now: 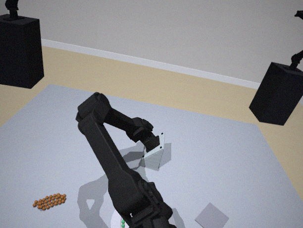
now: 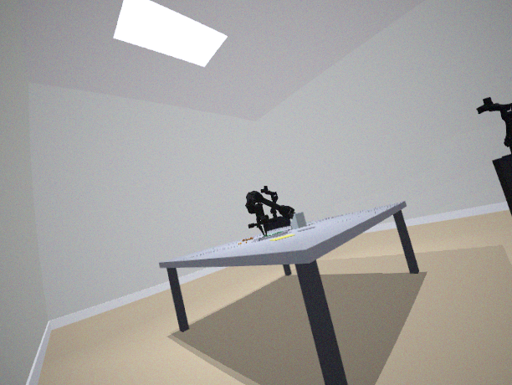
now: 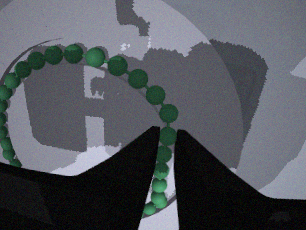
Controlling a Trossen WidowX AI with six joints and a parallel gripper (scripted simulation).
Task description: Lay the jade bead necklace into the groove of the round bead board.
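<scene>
Now: the round bead board 60 mm behind my gripper tip, 20 mm to the left of it and 10 mm below it. From my gripper tip the other things lie so: yellow strip (140 mm ahead, 240 mm to the left, 10 mm below); then flat grey square (100 mm behind, 250 mm to the left, 10 mm below).
</scene>
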